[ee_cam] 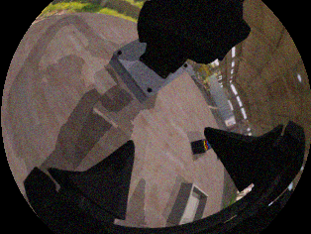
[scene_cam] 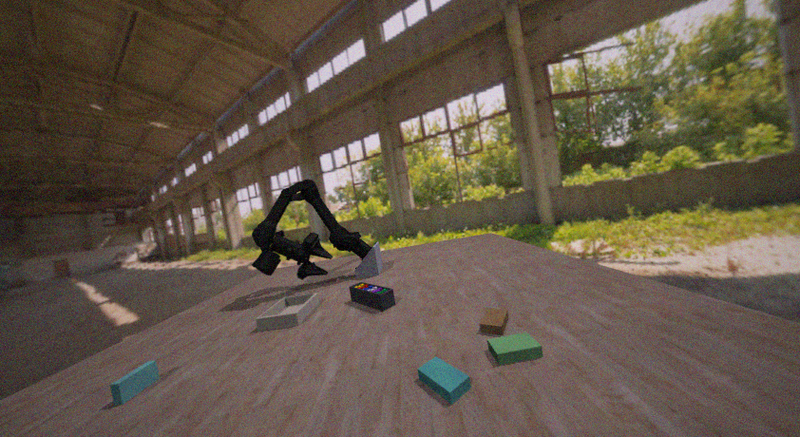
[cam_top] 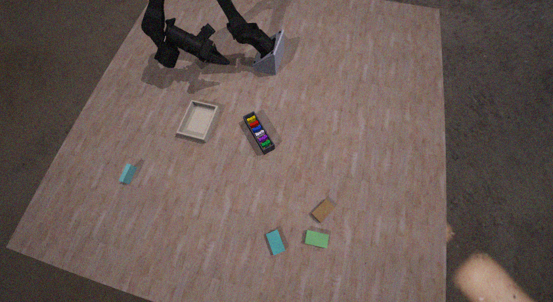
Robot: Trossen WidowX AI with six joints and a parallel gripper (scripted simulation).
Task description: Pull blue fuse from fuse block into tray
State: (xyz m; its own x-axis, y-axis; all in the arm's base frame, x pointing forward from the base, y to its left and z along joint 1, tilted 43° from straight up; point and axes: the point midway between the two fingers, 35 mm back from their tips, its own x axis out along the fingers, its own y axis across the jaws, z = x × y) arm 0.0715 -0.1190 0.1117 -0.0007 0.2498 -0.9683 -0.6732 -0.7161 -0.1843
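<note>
The blue fuse lies 22 cm ahead of my gripper tip, 13 cm to the left of it and 5 cm below it. The rest, counted from my gripper tip: teal block 56 cm ahead, 23 cm to the left, 6 cm below; grey tray 21 cm ahead, 8 cm to the right, 7 cm below; brown block 46 cm ahead, 36 cm to the left, 6 cm below.
</note>
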